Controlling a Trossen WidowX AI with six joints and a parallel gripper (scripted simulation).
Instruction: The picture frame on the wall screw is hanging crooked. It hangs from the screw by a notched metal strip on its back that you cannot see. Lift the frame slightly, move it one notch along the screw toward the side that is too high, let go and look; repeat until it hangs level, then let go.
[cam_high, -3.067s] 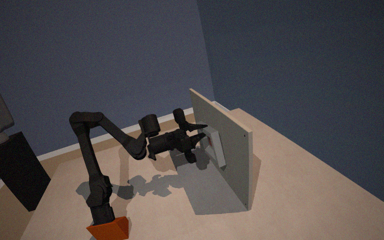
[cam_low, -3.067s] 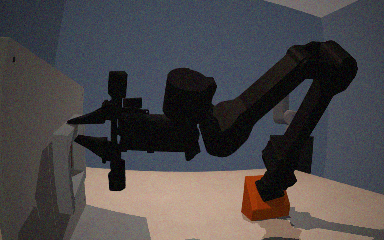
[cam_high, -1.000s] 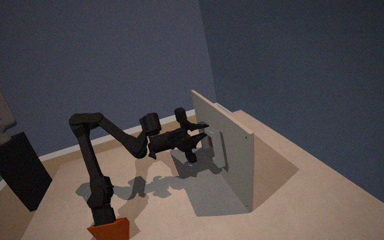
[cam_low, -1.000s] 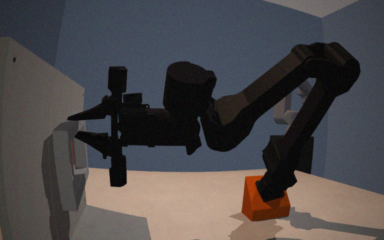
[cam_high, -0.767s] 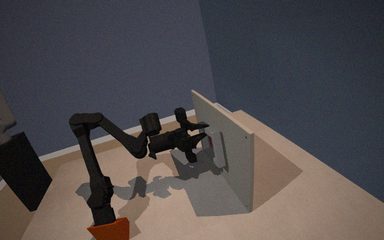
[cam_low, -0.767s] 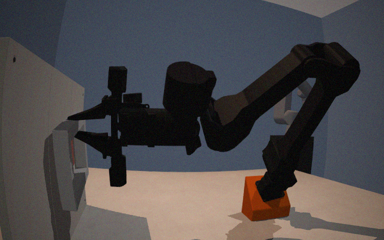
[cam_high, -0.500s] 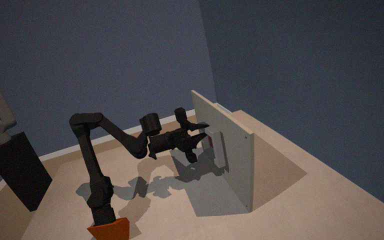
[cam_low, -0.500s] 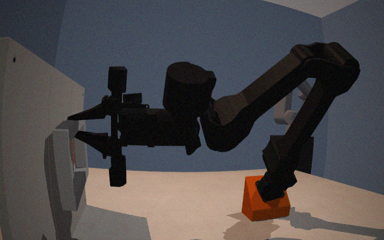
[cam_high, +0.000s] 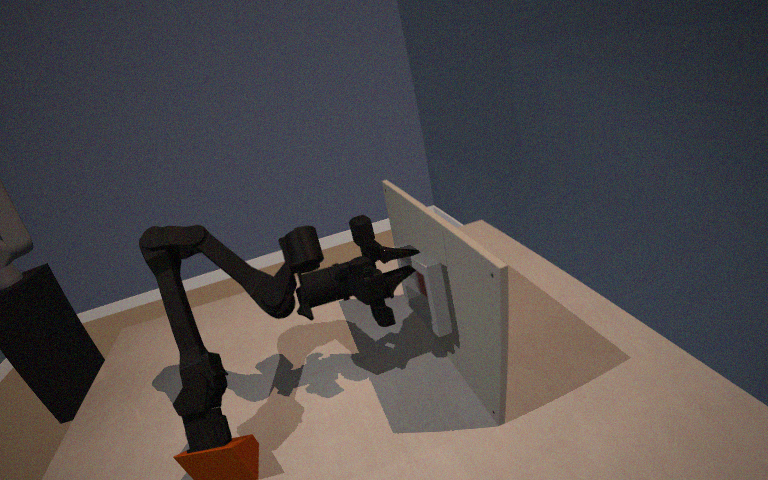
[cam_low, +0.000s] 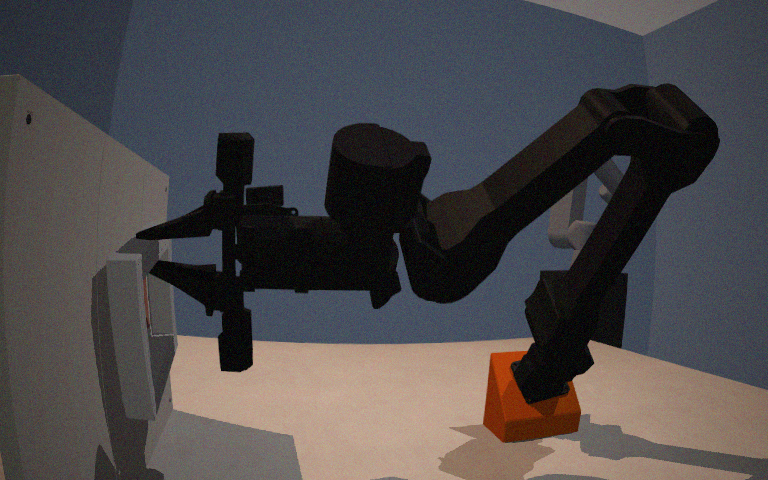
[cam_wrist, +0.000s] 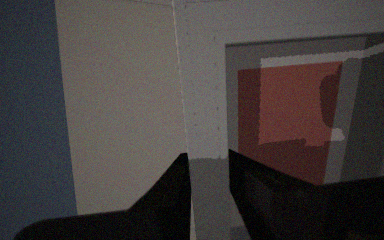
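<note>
Right now the picture frame is 50 mm below my gripper tip and 10 mm to the right of it. Also, from my gripper tip: grey wall panel (70 mm below, 10 mm ahead).
</note>
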